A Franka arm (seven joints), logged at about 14 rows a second.
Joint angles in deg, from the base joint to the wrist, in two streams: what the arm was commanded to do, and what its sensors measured. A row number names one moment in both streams.
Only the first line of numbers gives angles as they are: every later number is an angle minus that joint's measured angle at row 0.
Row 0, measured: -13.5 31.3 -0.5 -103.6 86.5 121.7 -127.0
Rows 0 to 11, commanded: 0.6 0.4 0.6 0.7 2.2 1.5 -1.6; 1.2 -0.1 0.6 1.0 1.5 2.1 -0.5; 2.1 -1.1 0.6 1.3 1.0 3.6 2.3; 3.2 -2.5 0.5 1.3 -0.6 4.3 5.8; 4.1 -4.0 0.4 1.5 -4.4 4.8 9.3; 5.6 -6.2 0.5 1.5 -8.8 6.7 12.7; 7.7 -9.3 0.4 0.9 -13.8 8.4 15.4; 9.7 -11.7 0.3 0.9 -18.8 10.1 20.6; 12.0 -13.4 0.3 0.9 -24.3 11.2 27.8; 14.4 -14.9 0.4 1.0 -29.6 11.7 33.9; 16.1 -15.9 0.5 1.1 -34.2 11.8 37.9; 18.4 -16.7 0.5 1.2 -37.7 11.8 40.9
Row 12, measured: 15.6 -14.7 0.3 2.7 -31.9 10.3 35.6
